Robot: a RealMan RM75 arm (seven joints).
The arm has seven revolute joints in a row. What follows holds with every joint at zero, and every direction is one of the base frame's. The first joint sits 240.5 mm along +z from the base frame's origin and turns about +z. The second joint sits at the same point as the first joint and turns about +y. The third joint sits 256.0 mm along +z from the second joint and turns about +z. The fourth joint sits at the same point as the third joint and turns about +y. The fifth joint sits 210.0 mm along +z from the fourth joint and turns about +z. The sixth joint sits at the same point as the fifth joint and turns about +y. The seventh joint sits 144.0 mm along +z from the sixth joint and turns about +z. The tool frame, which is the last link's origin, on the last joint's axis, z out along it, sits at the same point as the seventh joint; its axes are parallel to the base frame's.
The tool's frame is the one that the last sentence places.
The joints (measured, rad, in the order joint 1, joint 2, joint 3, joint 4, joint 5, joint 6, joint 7), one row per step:
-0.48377 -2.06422 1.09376 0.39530 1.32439 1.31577 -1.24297
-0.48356 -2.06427 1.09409 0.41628 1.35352 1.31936 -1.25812
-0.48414 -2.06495 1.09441 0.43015 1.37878 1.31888 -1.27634
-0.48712 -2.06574 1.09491 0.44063 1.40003 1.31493 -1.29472
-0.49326 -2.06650 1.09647 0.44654 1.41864 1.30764 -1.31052
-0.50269 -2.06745 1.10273 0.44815 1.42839 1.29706 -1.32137
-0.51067 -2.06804 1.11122 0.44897 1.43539 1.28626 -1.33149
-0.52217 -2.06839 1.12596 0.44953 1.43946 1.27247 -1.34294
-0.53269 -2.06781 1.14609 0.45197 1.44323 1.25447 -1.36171
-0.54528 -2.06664 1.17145 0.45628 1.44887 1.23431 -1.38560
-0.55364 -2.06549 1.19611 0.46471 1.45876 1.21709 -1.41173
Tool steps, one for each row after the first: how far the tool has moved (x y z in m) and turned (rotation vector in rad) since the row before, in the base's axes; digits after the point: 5 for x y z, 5 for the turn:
0.00195 0.00009 0.00012 -0.01531 0.01560 -0.01665
0.00096 -0.00009 -0.00079 -0.01709 0.01209 -0.00526
0.00108 0.00068 -0.00097 -0.01512 0.01074 -0.00111
0.00125 0.00130 -0.00152 -0.01389 0.01180 0.00016
0.00215 0.00209 -0.00210 -0.01056 0.01052 -0.00106
0.00169 0.00167 -0.00213 -0.01016 0.01017 0.00023
0.00291 0.00243 -0.00275 -0.01209 0.01209 -0.00239
0.00240 0.00243 -0.00290 -0.01515 0.01472 0.00285
0.00308 0.00275 -0.00331 -0.01899 0.01863 0.00155
0.00227 0.00170 -0.00293 -0.01980 0.01985 0.00154

